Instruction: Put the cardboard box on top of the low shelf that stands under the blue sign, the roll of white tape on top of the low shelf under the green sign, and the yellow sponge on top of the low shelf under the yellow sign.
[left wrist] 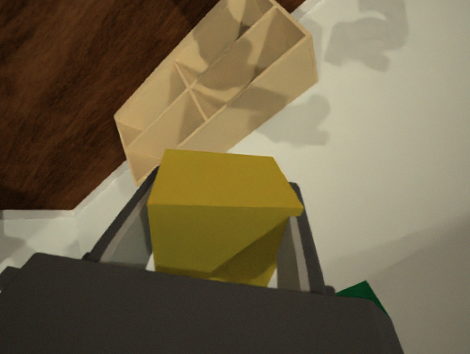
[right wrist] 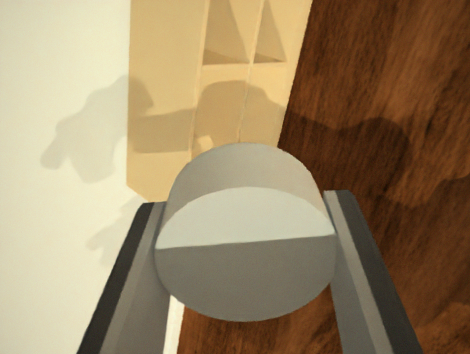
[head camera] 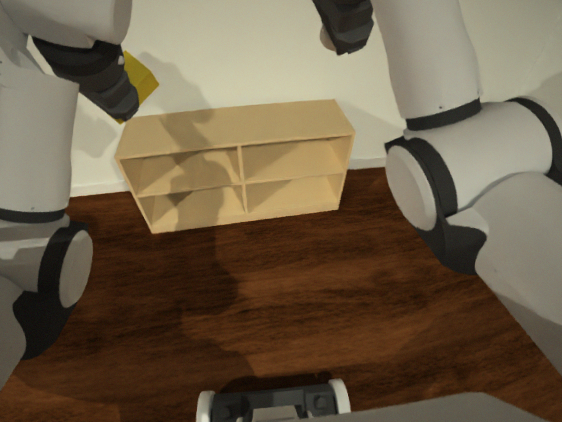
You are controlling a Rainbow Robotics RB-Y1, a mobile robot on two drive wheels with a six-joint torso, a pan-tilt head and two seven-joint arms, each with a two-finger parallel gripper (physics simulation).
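Frame: origin at the robot's base, x up, y left, z back, level; millimetres.
Seen in the pictures: left gripper, fingertip midpoint: point(left wrist: 225, 186) point(head camera: 111, 104); right gripper, fingertip midpoint: point(right wrist: 245, 216) point(head camera: 334, 36).
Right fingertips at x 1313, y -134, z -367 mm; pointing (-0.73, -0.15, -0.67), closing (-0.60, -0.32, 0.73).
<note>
Offsets run from my right fingertips to a thing's top centre. Level surfaces: height alone.
My left gripper point(head camera: 131, 112) point(left wrist: 225, 186) is shut on the yellow sponge @(dx -19, dy +359, dz -1 mm) point(head camera: 141, 79) point(left wrist: 220, 180), holding it in the air near the left end of the low shelf. My right gripper point(head camera: 345, 50) point(right wrist: 245, 216) is shut on the roll of white tape @(dx +33, dy +0, dz +6 mm) point(head camera: 327, 39) point(right wrist: 245, 270), above and behind the shelf's right end in the head camera. The low wooden shelf @(dx -702 mm) point(head camera: 280, 116) point(left wrist: 280, 102) point(right wrist: 162, 55) stands against the wall with a bare top. Part of a green sign point(left wrist: 364, 295) shows in the left wrist view, partly hidden by the gripper. The cardboard box does not show.
A pale wall point(head camera: 260, 60) point(left wrist: 390, 165) point(right wrist: 55, 215) rises behind the shelf. Dark wooden floor @(dx -1313 mm) point(head camera: 300, 280) point(left wrist: 60, 90) point(right wrist: 400, 60) lies before it. Arm shadows fall across the shelf. The robot's base point(head camera: 280, 400) shows at the bottom of the head camera view.
</note>
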